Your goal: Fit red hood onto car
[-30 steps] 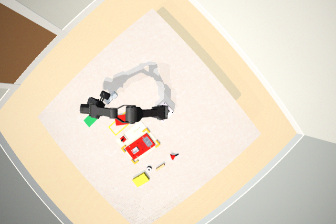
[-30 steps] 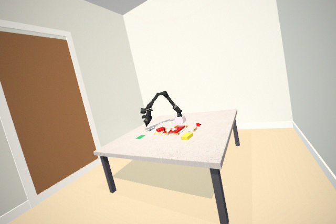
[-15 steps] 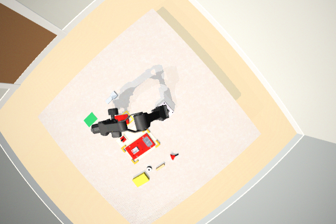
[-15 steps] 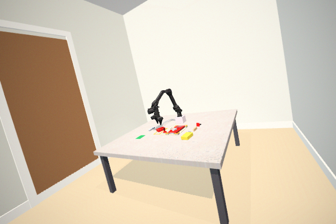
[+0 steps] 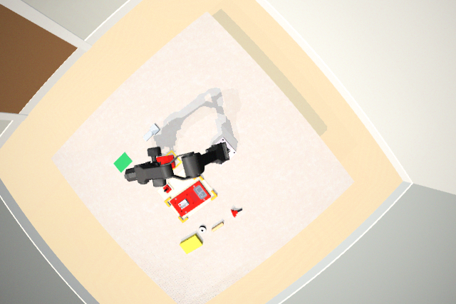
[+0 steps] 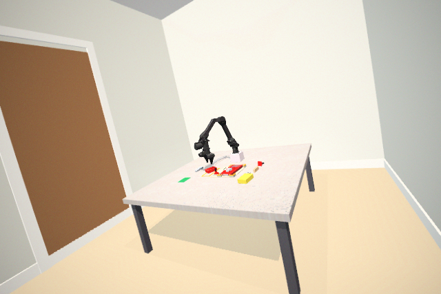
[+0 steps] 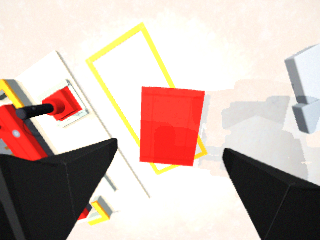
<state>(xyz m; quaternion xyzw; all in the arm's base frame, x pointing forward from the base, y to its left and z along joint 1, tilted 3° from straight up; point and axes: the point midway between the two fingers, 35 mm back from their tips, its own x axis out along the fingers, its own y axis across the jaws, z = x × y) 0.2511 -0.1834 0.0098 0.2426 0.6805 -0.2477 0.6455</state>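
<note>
The red hood is 60 mm below my gripper tip. Also, from my gripper tip: yellow block (400 mm to the left, 260 mm ahead, 60 mm below); small wooden stick (440 mm to the left, 90 mm ahead, 60 mm below); green tile (190 mm to the right, 170 mm ahead, 70 mm below).
</note>
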